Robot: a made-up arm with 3 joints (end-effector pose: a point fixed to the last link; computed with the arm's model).
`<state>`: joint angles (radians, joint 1 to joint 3).
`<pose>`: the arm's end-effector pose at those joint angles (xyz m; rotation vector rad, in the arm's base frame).
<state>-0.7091 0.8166 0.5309</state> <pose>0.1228 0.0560 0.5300 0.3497 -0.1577 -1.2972</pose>
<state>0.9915 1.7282 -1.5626</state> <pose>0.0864 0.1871 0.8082 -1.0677 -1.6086 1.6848</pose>
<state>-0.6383 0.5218 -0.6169</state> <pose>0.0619 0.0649 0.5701 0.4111 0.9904 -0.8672</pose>
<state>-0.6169 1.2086 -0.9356</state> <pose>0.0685 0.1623 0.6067 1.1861 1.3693 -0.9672</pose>
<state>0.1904 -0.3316 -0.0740</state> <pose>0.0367 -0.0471 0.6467 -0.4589 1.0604 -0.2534</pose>
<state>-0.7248 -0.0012 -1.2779</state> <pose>0.0770 0.0039 0.6220 -0.0183 1.4679 -0.5635</pose>
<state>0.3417 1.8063 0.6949</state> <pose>-0.0157 0.1677 0.6531 -0.4396 0.5607 -2.3093</pose>
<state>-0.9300 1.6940 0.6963</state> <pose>0.1860 0.1559 0.5451 0.9243 -0.1481 -1.9786</pose>
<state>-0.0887 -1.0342 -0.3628</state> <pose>0.1545 -0.0644 0.6426 -0.8474 0.8425 0.2485</pose>
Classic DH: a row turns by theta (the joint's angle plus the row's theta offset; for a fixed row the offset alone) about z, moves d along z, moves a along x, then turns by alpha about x. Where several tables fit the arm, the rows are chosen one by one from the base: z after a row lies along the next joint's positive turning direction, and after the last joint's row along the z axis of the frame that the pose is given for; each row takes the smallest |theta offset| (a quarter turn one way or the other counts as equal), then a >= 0, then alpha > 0; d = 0 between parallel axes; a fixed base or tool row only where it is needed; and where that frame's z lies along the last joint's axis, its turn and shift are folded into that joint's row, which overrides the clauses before.
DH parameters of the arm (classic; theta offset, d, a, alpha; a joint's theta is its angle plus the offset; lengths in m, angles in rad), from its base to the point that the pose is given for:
base (fixed): 0 0.743 0.156 -1.5708
joint 1: 0 0.082 -0.032 -1.5708
joint 2: 0.2116 0.1021 -0.0258 -1.8351
joint 3: -0.873 0.1127 0.0045 -1.5615
tool (fixed): -0.2958 -0.0723 0 0

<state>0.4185 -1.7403 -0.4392</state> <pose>0.1887 -0.0173 0.6246 -1.0316 0.9843 1.1298</pose>
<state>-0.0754 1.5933 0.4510</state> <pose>0.0243 0.1611 0.5944 0.2056 0.5374 -2.0942</pose>
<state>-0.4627 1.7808 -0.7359</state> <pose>0.1079 0.2161 0.6357 1.6277 1.2630 -1.4231</pose>
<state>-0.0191 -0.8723 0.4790</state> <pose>0.1650 -0.0478 0.6042 -0.4079 0.2138 0.3004</pose>
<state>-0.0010 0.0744 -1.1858</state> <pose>0.0077 0.0116 0.6989 -0.1715 2.0916 -0.6375</pose>
